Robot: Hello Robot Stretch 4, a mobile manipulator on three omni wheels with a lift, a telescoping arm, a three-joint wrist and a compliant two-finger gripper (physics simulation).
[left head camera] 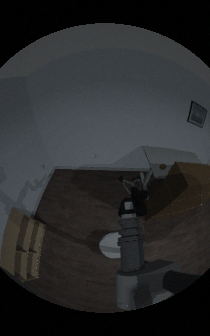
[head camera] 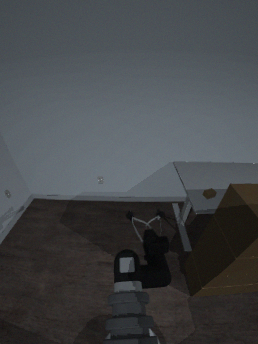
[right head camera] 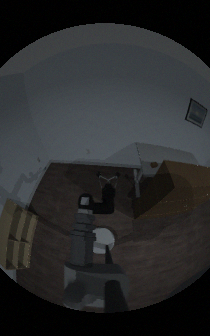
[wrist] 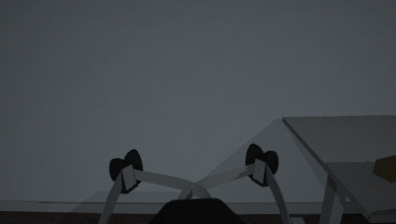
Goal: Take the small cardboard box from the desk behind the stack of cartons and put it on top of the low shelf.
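Where they show: gripper, fingertip midpoint: (left head camera: 128,176) (head camera: 144,211) (right head camera: 107,172) (wrist: 194,160); robot's base at its link origin: (left head camera: 113,244) (right head camera: 99,239).
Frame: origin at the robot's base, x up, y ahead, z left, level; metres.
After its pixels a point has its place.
The small cardboard box (head camera: 209,193) {x 0.742, y 0.871, z -0.707 m} (left head camera: 162,167) {x 0.730, y 0.857, z -0.706 m} (right head camera: 154,164) {x 0.738, y 0.871, z -0.725 m} (wrist: 386,169) {x 0.728, y 0.875, z -0.688 m} lies on the pale desk (head camera: 200,172) {x 0.693, y 1.242, z -0.824 m} (left head camera: 167,154) {x 0.693, y 1.212, z -1.040 m} (right head camera: 157,152) {x 0.693, y 1.205, z -0.946 m} (wrist: 340,137) {x 0.693, y 1.188, z -0.747 m}, near its front edge; the wrist view cuts it off at the right. The stack of brown cartons (head camera: 230,245) {x 0.791, y 0.409, z -0.573 m} (left head camera: 187,197) {x 0.808, y 0.319, z -0.789 m} (right head camera: 175,197) {x 0.858, y 0.328, z -0.735 m} stands in front of the desk and hides part of it. My gripper (head camera: 145,215) {x 1.008, y 0.516, z -0.088 m} (left head camera: 130,180) (right head camera: 108,175) {x 1.008, y 0.516, z -0.088 m} (wrist: 194,160) {x 1.008, y 0.516, z -0.088 m} is open and empty, left of the desk and apart from the box. A low tan shelf (left head camera: 11,242) {x 0.583, y -0.308, z 1.346 m} (right head camera: 5,235) {x 0.582, y -0.362, z 1.307 m} with open compartments stands at the far left.
A desk leg (head camera: 183,230) stands between my gripper and the cartons. A plain wall runs behind the desk, with a framed picture (left head camera: 197,114) {x 1.584, y 1.413, z -1.743 m} (right head camera: 196,113) {x 1.578, y 1.413, z -1.738 m} on it at the right. A pale disc (left head camera: 109,245) {x 0.187, y -0.004, z 0.062 m} (right head camera: 104,240) {x 0.187, y 0.000, z -0.071 m} lies below my arm. Dark wood floor stretches left of the desk.
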